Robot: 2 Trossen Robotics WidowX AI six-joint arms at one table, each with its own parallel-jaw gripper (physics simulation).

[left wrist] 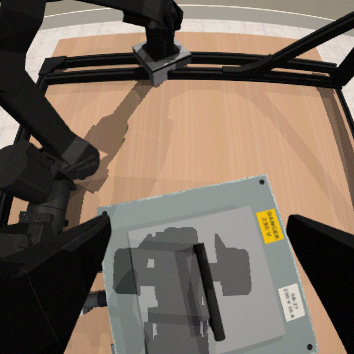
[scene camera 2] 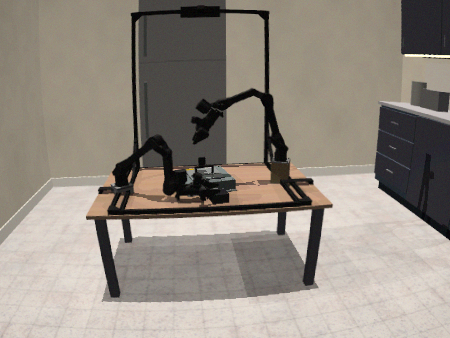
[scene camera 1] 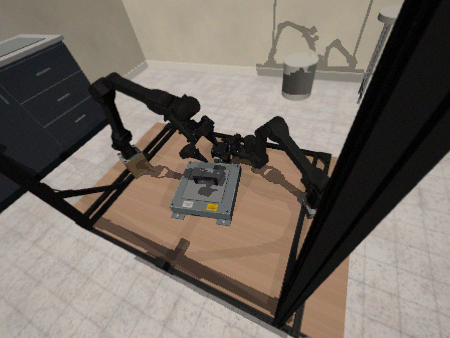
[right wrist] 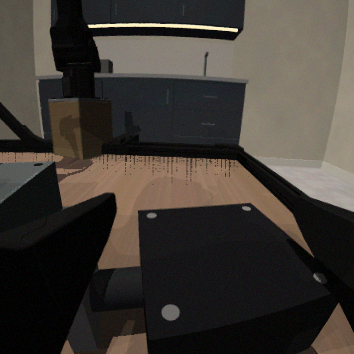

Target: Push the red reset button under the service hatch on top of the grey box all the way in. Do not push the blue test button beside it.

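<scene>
The grey box (scene camera 1: 235, 185) (left wrist: 190, 199) lies on the table, partly in view in the right wrist view (right wrist: 27, 185). Its hatch (left wrist: 262, 285) lies flat over its top, with a black bar handle (scene camera 1: 207, 175) (left wrist: 210, 295) upright on it. No red or blue button shows. My left gripper (scene camera 2: 196, 140) (left wrist: 199, 223) is open and empty, pointing down high above the box. My right gripper (right wrist: 206, 203) (scene camera 2: 211, 193) is open, low behind the box. A black block (right wrist: 220, 260) with silvery screws shows between its spread fingers, not gripped; a dark cylinder (right wrist: 120, 287) joins its side.
The left arm stands on a wooden block (scene camera 1: 138, 167) (scene camera 2: 280, 171) (right wrist: 82, 127). A black frame (scene camera 2: 267, 60) surrounds the table and rises above it. The right arm reaches along the left of the left wrist view. A yellow label (left wrist: 270, 226) and a white label (left wrist: 291, 302) sit on the box's rim.
</scene>
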